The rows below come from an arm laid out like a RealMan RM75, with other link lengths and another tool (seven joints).
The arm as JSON. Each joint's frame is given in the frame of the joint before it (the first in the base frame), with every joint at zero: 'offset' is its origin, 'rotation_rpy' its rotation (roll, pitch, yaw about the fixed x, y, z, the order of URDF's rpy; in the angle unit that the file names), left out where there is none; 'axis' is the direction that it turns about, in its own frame. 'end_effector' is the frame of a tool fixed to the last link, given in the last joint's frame.
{
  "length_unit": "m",
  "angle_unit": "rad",
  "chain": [
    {
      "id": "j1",
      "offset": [
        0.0,
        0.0,
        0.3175
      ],
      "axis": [
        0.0,
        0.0,
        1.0
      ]
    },
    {
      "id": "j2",
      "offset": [
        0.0,
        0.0,
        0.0
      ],
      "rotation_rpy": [
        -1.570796,
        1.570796,
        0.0
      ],
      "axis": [
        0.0,
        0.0,
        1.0
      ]
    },
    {
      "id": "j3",
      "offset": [
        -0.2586,
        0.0,
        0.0
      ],
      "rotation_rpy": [
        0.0,
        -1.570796,
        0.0
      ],
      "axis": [
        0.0,
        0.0,
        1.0
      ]
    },
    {
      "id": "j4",
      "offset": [
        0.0,
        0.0,
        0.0
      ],
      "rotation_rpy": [
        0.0,
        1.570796,
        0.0
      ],
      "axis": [
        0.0,
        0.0,
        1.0
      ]
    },
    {
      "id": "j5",
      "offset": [
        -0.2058,
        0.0,
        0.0
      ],
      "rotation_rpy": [
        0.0,
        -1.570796,
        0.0
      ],
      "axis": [
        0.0,
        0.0,
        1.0
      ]
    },
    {
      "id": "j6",
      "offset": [
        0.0,
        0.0,
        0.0
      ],
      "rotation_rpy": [
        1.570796,
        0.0,
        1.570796
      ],
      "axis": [
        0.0,
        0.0,
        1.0
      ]
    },
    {
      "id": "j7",
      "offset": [
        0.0,
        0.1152,
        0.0
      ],
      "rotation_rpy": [
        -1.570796,
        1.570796,
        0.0
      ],
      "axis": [
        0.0,
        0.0,
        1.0
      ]
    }
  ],
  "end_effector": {
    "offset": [
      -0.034,
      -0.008,
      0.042
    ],
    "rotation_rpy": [
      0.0,
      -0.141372,
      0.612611
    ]
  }
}
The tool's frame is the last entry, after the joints.
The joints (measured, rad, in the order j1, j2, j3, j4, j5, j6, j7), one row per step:
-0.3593, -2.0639, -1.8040, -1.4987, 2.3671, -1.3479, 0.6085
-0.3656, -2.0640, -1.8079, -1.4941, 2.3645, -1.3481, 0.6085
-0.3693, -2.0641, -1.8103, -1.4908, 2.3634, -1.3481, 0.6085
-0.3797, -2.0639, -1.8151, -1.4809, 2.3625, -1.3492, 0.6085
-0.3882, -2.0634, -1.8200, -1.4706, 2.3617, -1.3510, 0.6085
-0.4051, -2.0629, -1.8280, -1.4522, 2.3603, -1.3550, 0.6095
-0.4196, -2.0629, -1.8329, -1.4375, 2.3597, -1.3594, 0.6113
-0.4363, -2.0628, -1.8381, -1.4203, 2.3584, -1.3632, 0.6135
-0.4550, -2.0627, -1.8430, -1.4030, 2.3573, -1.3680, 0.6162
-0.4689, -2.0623, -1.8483, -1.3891, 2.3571, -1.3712, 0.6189
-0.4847, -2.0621, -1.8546, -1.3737, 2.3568, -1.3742, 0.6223
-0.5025, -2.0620, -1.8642, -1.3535, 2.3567, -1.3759, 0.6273
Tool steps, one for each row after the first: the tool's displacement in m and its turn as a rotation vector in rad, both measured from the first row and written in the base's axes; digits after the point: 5 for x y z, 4 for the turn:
0.00123, 0.00133, 0.00015, 0.0002, -0.0041, -0.0009
0.00178, 0.00212, 0.00018, 0.0002, -0.0062, -0.0008
0.00288, 0.00402, -0.00005, -0.0021, -0.0088, -0.0003
0.00321, 0.00546, -0.00024, -0.0051, -0.0111, 0.0026
0.00449, 0.00809, -0.00090, -0.0122, -0.0147, 0.0051
0.00596, 0.00995, -0.00188, -0.0206, -0.0165, 0.0049
0.00779, 0.01218, -0.00307, -0.0296, -0.0190, 0.0041
0.01028, 0.01454, -0.00437, -0.0401, -0.0209, 0.0011
0.01170, 0.01649, -0.00502, -0.0467, -0.0219, -0.0002
0.01352, 0.01878, -0.00573, -0.0534, -0.0234, -0.0023
0.01496, 0.02168, -0.00640, -0.0592, -0.0261, -0.0027

